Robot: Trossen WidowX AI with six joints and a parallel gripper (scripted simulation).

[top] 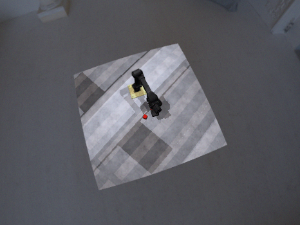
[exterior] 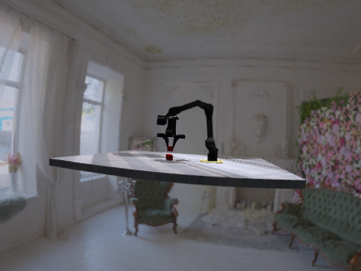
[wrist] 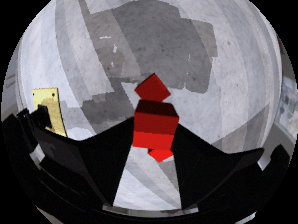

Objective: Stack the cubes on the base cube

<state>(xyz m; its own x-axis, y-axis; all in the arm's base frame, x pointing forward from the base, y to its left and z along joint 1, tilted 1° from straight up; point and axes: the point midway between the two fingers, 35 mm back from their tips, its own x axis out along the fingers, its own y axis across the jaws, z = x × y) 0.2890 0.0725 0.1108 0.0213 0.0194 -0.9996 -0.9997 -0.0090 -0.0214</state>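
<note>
My gripper tip is 30 mm short of the red cube, 80 mm to the left of it and 60 mm above it.
</note>
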